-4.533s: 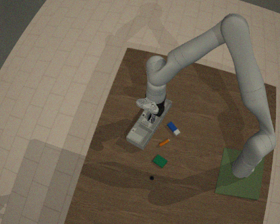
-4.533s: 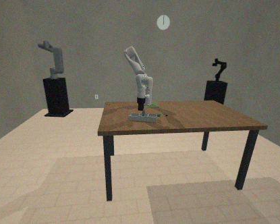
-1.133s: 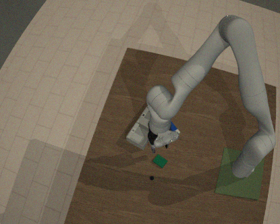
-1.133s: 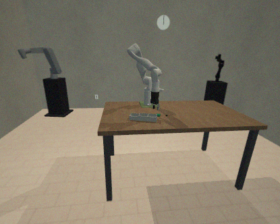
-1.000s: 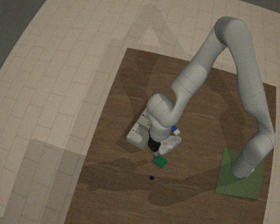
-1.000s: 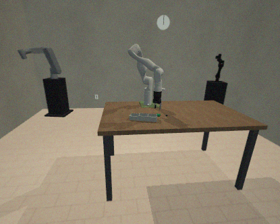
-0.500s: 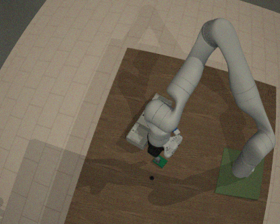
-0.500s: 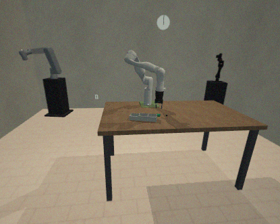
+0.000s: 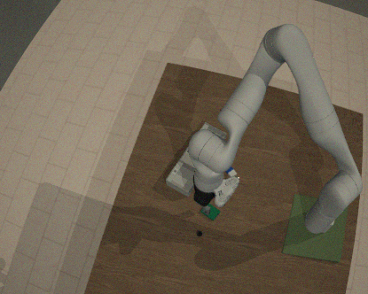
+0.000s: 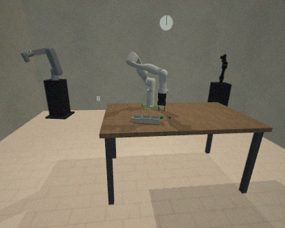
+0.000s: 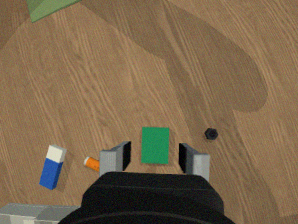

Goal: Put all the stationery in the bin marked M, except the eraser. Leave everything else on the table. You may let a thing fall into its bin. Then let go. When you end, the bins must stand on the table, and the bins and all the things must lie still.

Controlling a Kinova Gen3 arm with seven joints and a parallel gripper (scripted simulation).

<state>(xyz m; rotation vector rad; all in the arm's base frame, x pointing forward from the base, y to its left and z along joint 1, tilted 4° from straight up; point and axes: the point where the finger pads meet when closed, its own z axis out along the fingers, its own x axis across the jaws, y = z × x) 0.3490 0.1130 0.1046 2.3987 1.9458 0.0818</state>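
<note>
Now: hand 8 cm above the green notepad. From my hand the other things lie so: orange stick-like thing 2 cm ahead, 8 cm to the right, 8 cm below; then small black thing 8 cm to the left, 9 cm below; then white eraser 16 cm to the right, 8 cm below.
</note>
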